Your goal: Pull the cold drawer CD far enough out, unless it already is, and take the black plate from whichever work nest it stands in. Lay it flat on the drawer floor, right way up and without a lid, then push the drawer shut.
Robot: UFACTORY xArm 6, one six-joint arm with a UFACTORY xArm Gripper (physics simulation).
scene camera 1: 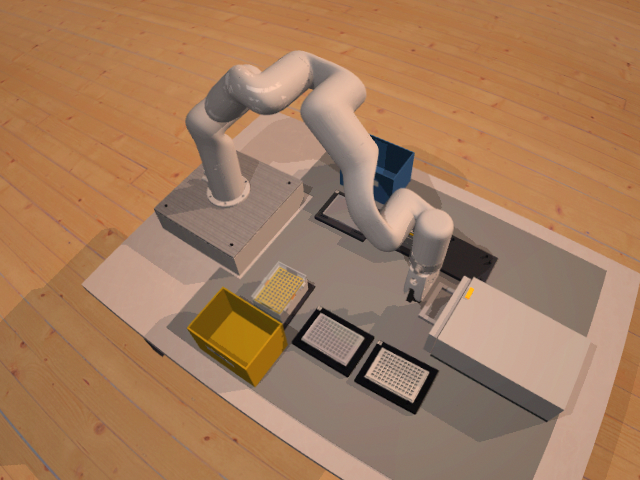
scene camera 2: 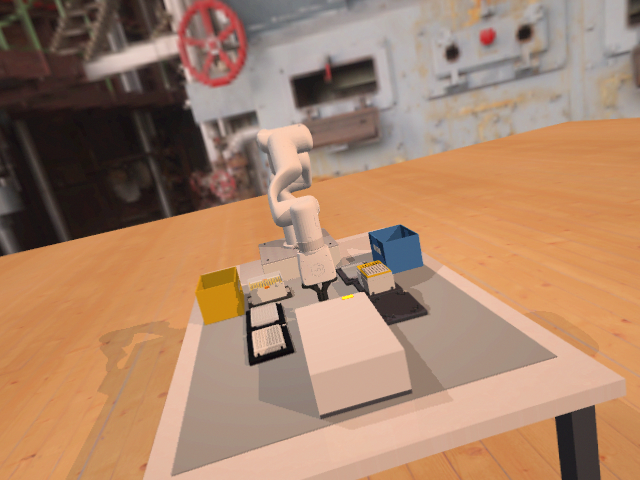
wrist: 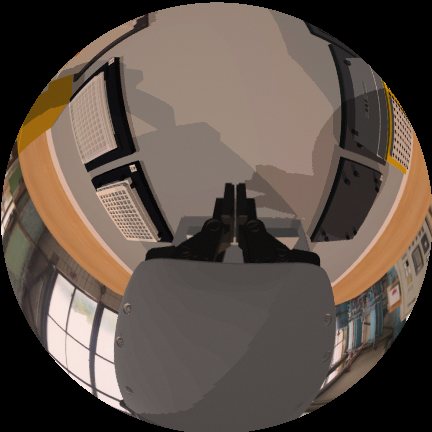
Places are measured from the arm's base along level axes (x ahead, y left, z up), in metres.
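Pixels of known places: gripper, between the fingertips: point(scene camera 1: 415, 298) point(wrist: 235, 196); arm's base, origin of its link: point(scene camera 1: 228, 191).
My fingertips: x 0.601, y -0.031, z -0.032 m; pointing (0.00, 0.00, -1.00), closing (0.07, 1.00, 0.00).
Ahead of a thing's pixels: the offset from my fingertips to its top centre. "spot": to the spot under its first point.
The white drawer cabinet {0.262 m ahead, 0.010 m right, 0.049 m up} point(scene camera 1: 511, 341) point(scene camera 2: 356, 356) stands on the mat. A pale frame-like part {spot: 0.044 m ahead, 0.044 m right, 0.017 m up} point(scene camera 1: 425, 316) point(wrist: 192, 221) juts from its front; how far drawer CD is out I cannot tell. My gripper point(scene camera 1: 413, 297) point(scene camera 2: 322, 295) point(wrist: 235, 196) is shut and empty, pointing down close in front of that part. One black work nest {spot: 0.094 m back, 0.224 m right, 0.039 m down} point(scene camera 1: 336, 361) holds a pale plate {spot: 0.129 m back, 0.179 m right, 0.031 m down} point(scene camera 1: 333, 337) point(scene camera 2: 265, 314) point(wrist: 95, 122). The nest beside it holds a white many-welled plate {0.047 m ahead, 0.185 m right, 0.031 m down} point(scene camera 1: 397, 375) point(scene camera 2: 268, 338) point(wrist: 127, 210). I cannot make out the black plate in these views.
A dark base with pins {0.060 m ahead, 0.198 m left, 0.035 m down} point(scene camera 1: 467, 258) point(scene camera 2: 398, 304) point(wrist: 345, 205) lies across from the nests. A yellow-topped rack {0.118 m back, 0.200 m left, 0.019 m up} point(scene camera 2: 375, 276) point(wrist: 401, 132) stands behind it. A clear-sided yellow rack {0.303 m back, 0.147 m right, 0.020 m up} point(scene camera 1: 281, 289) stands near the yellow bin {0.314 m back, 0.307 m right, 0.063 m up} point(scene camera 1: 237, 335) point(scene camera 2: 221, 294). The blue bin {0.287 m back, 0.343 m left, 0.063 m up} point(scene camera 1: 395, 165) point(scene camera 2: 397, 248) is farther back.
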